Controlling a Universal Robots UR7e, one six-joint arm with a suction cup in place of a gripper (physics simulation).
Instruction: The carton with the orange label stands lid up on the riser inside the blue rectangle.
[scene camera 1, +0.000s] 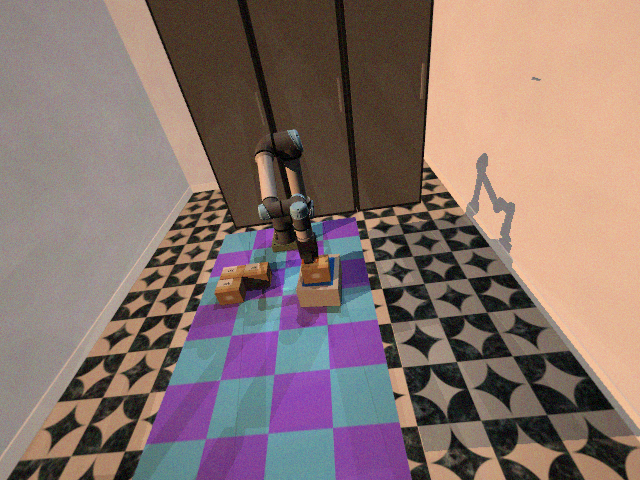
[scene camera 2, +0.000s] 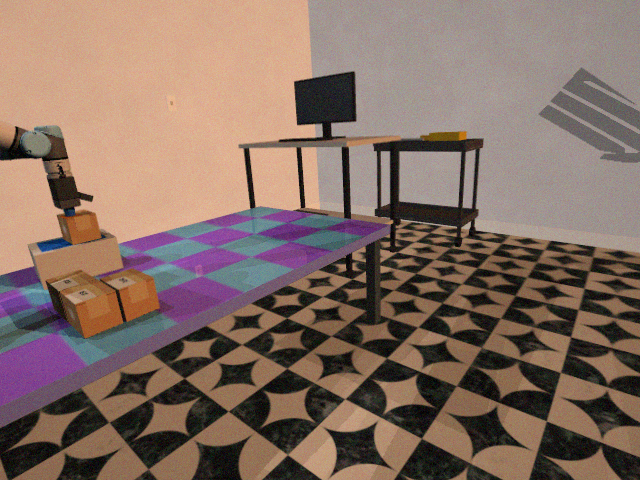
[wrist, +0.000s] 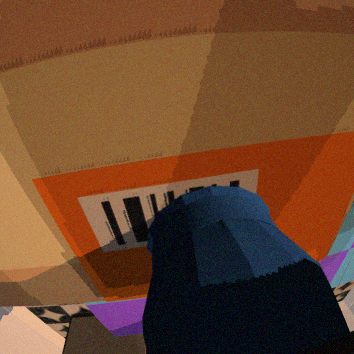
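Pixels of known places: hand at its tool point: (scene camera 2: 71, 219) (wrist: 198, 206); arm's base at its link origin: (scene camera 1: 286, 236).
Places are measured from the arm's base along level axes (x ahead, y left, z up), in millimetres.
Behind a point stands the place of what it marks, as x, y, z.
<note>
The carton with the orange label (scene camera 1: 316, 272) @[506, 225, 141] (scene camera 2: 80, 227) @[448, 155, 127] (wrist: 115, 110) is lid up at the riser's top, over part of the blue rectangle (scene camera 1: 333, 267) @[410, 299, 73] (scene camera 2: 50, 244) @[363, 243, 73]. Its underside is at or very near the surface; I cannot tell whether it bears on it. Blue shows beside the carton in both scene views. The pale riser (scene camera 1: 318, 298) @[550, 215, 12] (scene camera 2: 77, 259) @[408, 127, 27] stands on the table. My suction cup (scene camera 1: 310, 260) @[437, 200, 152] (scene camera 2: 69, 211) (wrist: 212, 200) is on the carton's top, against the orange label with its barcode, and holds the carton. The wrist view hides the riser.
Three other cartons (scene camera 1: 230, 291) @[473, -236, 42] (scene camera 1: 257, 274) @[369, -112, 43] (scene camera 1: 231, 270) @[321, -266, 49] (scene camera 2: 95, 310) @[324, -323, 13] (scene camera 2: 133, 293) @[419, -323, 22] with white labels stand close together beside the riser on the checkered table (scene camera 1: 301, 397) @[983, 144, -47] (scene camera 2: 206, 289) @[627, -322, -47]. A desk with a monitor (scene camera 2: 325, 98) and a dark cart (scene camera 2: 429, 145) stand beyond. A tall cabinet (scene camera 1: 305, 103) stands behind the arm.
</note>
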